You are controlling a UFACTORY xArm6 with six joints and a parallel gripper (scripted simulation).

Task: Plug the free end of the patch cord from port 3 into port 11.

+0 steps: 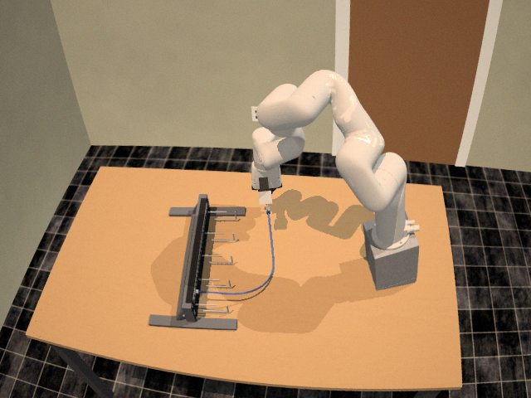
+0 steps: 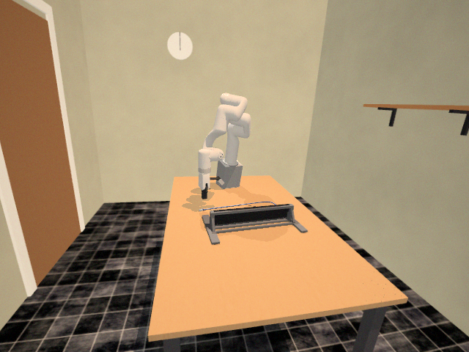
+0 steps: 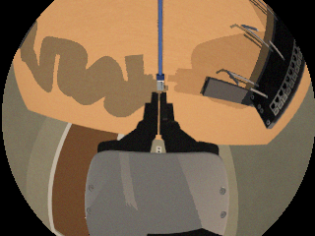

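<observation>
Now: the plug 2 cm to the right of my hand and 9 cm below it.
</observation>
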